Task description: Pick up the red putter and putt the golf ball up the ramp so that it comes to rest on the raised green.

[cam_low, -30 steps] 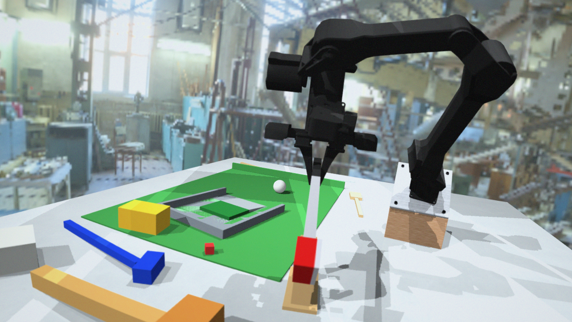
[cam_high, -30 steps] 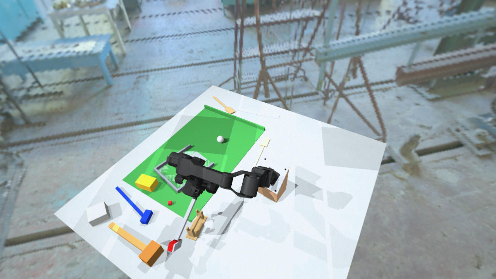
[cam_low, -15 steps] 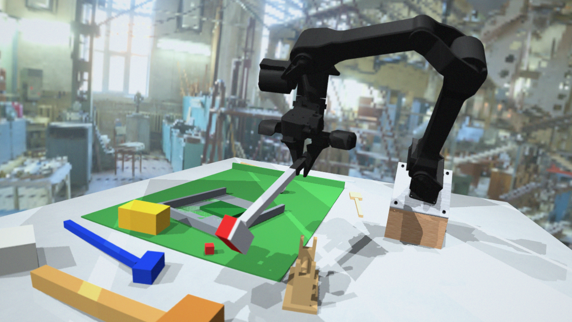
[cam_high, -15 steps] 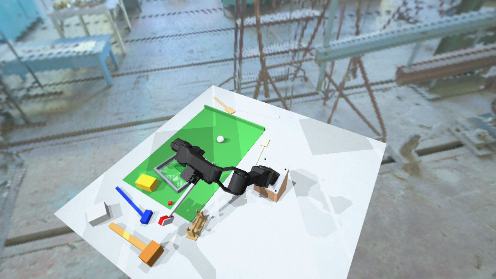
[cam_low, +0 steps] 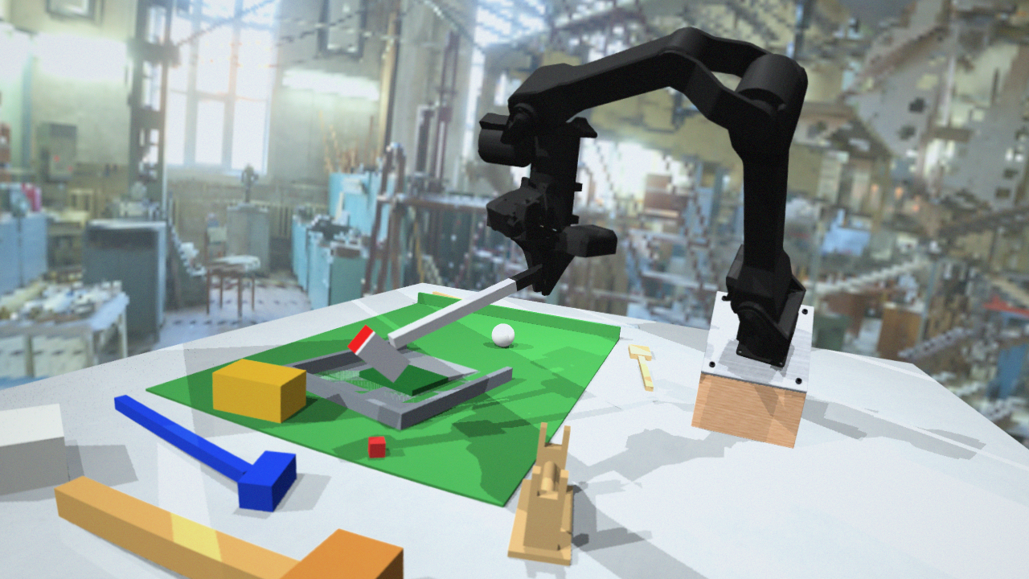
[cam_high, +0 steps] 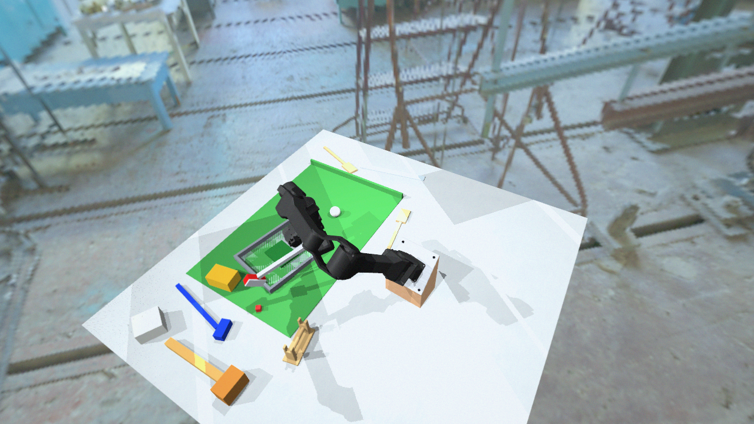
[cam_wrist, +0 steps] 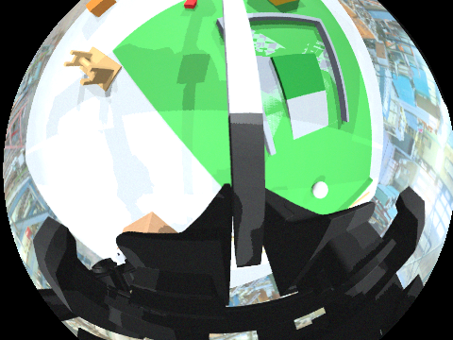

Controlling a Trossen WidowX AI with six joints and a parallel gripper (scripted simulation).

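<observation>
The red putter lies 40 mm ahead of my gripper tip, 110 mm to the left of it and 20 mm below it. Also, from my gripper tip: small red cube (60 mm ahead, 240 mm to the left, 150 mm below); then green mat (200 mm ahead, 80 mm to the right, 160 mm below); then wooden stand (130 mm behind, 240 mm to the left, 120 mm below).
</observation>
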